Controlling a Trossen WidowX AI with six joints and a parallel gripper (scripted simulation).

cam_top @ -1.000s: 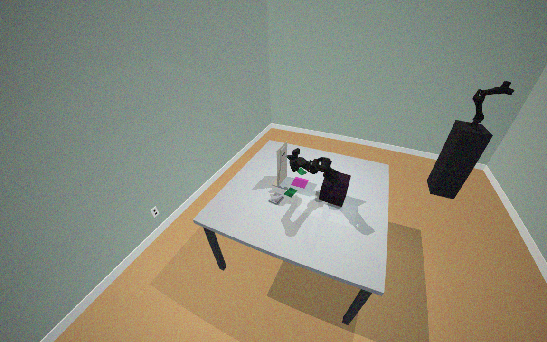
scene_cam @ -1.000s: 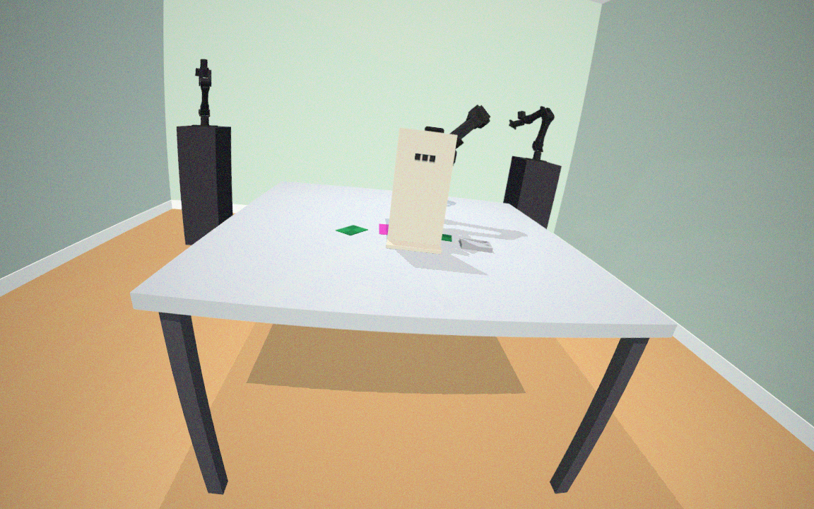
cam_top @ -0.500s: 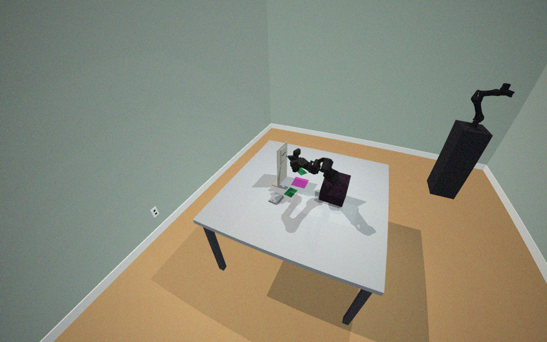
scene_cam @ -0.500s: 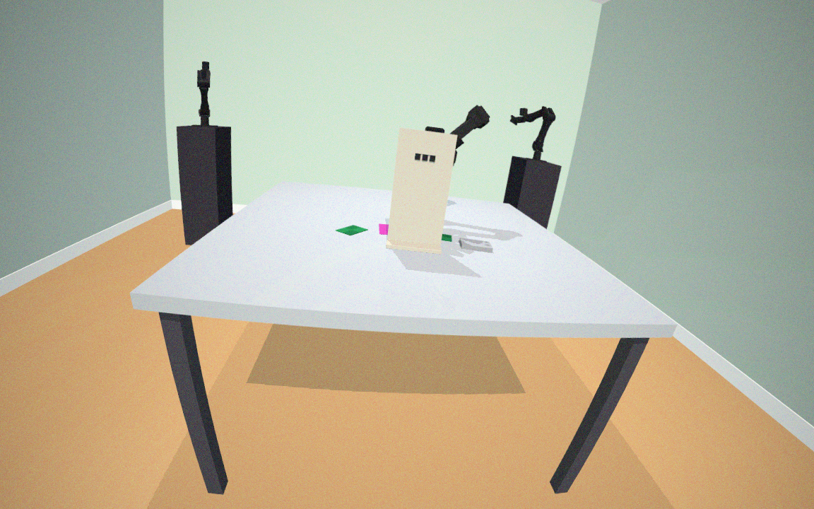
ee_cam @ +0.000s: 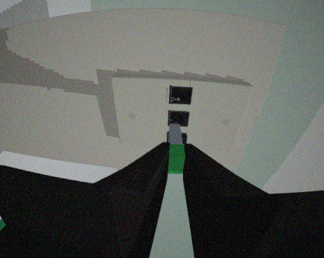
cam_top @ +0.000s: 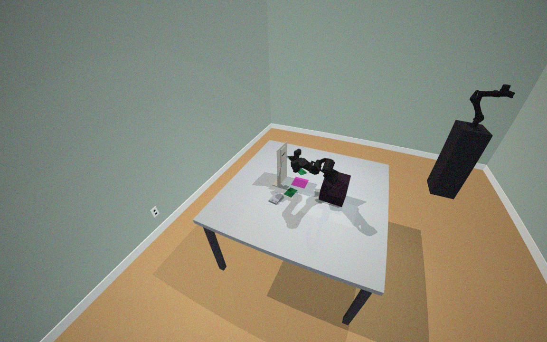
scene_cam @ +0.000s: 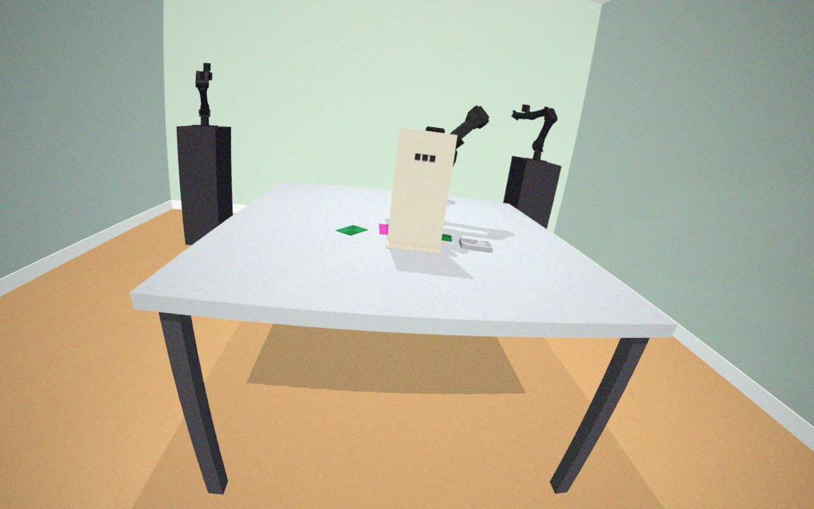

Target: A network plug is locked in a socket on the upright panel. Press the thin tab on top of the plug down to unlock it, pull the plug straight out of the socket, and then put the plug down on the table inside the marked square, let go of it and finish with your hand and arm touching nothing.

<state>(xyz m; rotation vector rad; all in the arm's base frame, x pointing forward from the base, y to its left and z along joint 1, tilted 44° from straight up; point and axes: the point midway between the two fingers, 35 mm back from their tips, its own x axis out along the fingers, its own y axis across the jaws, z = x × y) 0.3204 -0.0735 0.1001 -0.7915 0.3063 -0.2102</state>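
My gripper tip is 27 cm above the magenta marked square, 9 cm past it and 6 cm to the left of it. Round my gripper tip: beige upright panel 11 cm below, 7 cm ahead, 2 cm to the right; then network plug 1 cm ahead.
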